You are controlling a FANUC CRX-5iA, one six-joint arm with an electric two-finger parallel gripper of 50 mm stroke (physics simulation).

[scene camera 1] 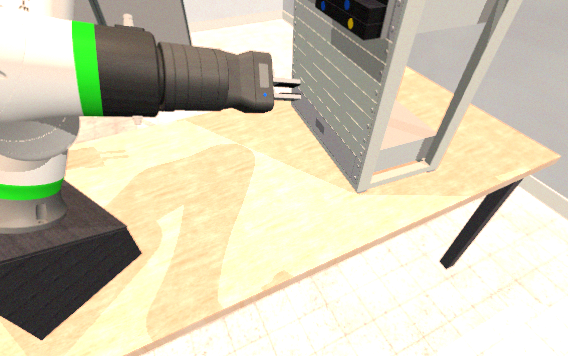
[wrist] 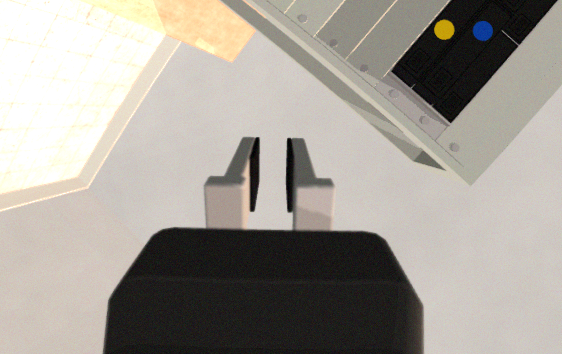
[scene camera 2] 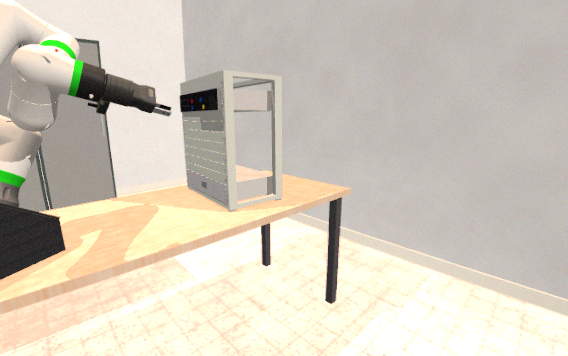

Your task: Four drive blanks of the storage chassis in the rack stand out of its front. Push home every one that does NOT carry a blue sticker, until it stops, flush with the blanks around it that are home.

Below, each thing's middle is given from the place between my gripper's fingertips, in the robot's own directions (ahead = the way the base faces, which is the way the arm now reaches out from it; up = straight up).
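My hand is 13 cm above the grey rack (scene camera 1: 349,86), and it's 30 cm short of the rack and 39 cm to the right of it.
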